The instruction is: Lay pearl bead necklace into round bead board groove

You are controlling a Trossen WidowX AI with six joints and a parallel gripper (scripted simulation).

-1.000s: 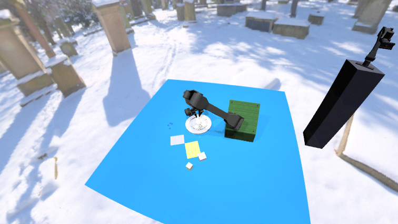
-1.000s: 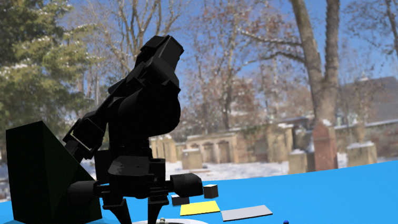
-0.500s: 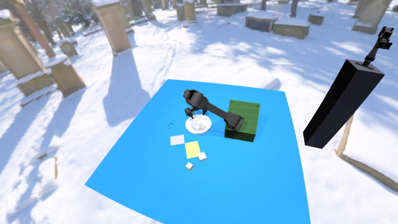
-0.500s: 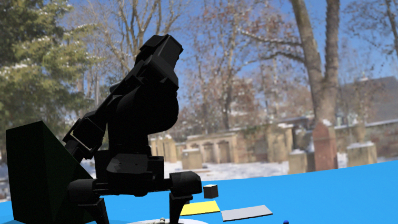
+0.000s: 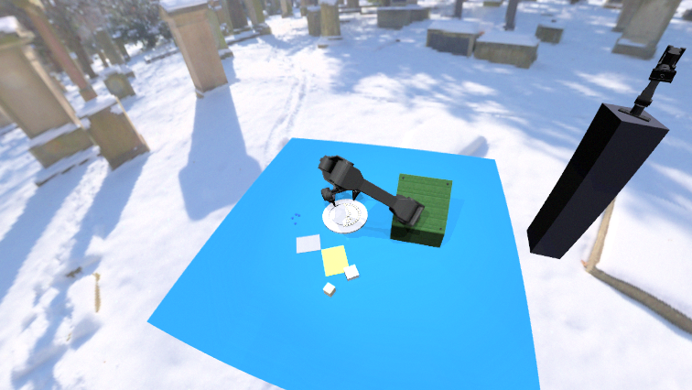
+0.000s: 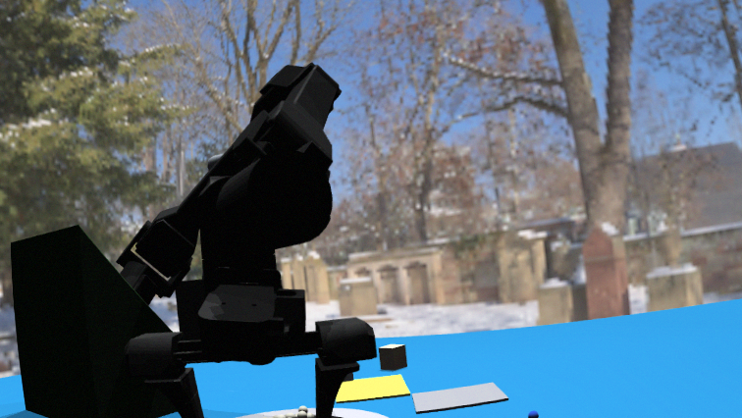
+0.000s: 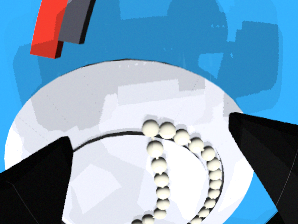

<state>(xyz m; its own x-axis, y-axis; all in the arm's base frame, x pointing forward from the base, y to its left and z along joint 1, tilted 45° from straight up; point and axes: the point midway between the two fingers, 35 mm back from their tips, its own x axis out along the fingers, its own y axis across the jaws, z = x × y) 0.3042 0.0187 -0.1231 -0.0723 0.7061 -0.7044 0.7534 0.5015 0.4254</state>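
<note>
My gripper tip is 60 mm to the right of the round white bead board, 30 mm past it and 10 mm above it. From my gripper tip the other things lie so: red object 80 mm ahead, 50 mm to the right, 20 mm below; grey tile 250 mm to the left, 60 mm ahead, 20 mm below; white strip 220 mm to the right, 120 mm ahead, 20 mm below.
</note>
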